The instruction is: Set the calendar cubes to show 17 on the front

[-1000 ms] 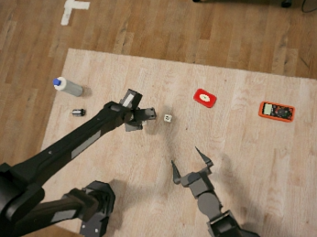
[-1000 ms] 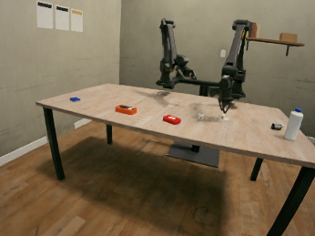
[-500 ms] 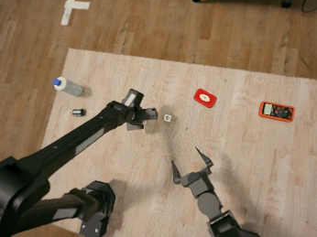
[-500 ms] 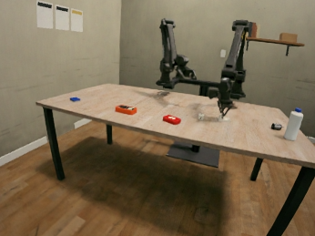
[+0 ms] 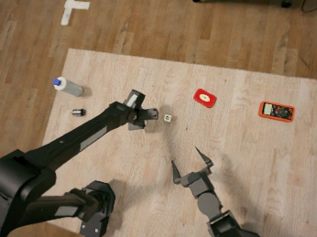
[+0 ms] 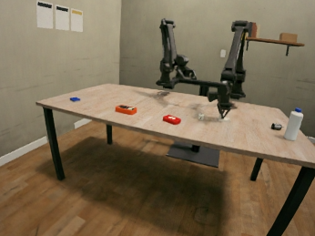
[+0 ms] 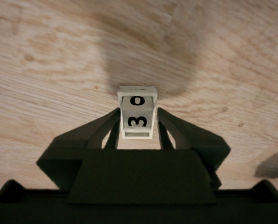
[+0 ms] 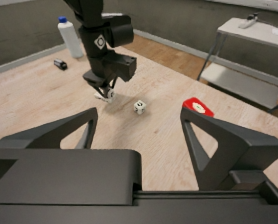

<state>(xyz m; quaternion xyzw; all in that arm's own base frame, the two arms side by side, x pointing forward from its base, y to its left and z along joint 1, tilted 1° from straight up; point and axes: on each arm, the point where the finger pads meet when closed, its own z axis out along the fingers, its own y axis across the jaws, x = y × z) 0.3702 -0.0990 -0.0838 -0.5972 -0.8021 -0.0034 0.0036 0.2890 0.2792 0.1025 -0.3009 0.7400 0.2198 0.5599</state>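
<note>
The white tray lies 10 mm to the left of my left hand and 20 mm below it. From my left hand the other things lie so: blue item: 180 mm ahead, 1040 mm to the right, 20 mm below; then red flat object: 160 mm ahead, 260 mm to the right, 10 mm below.
</note>
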